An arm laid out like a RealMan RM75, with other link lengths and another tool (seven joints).
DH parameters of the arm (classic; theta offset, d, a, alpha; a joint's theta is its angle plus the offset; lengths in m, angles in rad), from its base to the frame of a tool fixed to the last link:
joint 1: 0 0.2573 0 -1.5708
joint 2: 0 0 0 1.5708
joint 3: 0 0.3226 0 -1.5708
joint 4: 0 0 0 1.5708
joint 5: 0 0.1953 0 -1.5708
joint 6: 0 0 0 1.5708
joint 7: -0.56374 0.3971 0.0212 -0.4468
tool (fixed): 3.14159 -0.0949 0 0
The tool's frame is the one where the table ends.
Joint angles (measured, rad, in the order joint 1, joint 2, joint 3, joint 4, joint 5, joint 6, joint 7), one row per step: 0.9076 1.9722 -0.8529 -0.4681 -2.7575 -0.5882 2.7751; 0.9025 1.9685 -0.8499 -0.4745 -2.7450 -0.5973 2.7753; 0.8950 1.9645 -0.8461 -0.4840 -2.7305 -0.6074 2.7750; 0.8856 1.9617 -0.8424 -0.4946 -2.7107 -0.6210 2.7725; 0.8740 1.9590 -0.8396 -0.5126 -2.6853 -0.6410 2.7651; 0.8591 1.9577 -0.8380 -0.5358 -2.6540 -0.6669 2.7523; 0.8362 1.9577 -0.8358 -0.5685 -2.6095 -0.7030 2.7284
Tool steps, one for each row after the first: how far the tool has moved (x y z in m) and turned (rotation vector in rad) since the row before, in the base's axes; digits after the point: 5 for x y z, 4 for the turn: 0.00121 -0.00088 0.00166 0.0049 0.0131 -0.0062; 0.00173 -0.00105 0.00253 0.0073 0.0148 -0.0067; 0.00169 -0.00218 0.00071 0.0046 0.0197 -0.0076; 0.00029 -0.00189 0.00108 0.0031 0.0214 -0.0030; -0.00041 -0.00279 -0.00014 -0.0010 0.0238 0.0002; -0.00069 -0.00464 -0.00116 -0.0046 0.0308 0.0046
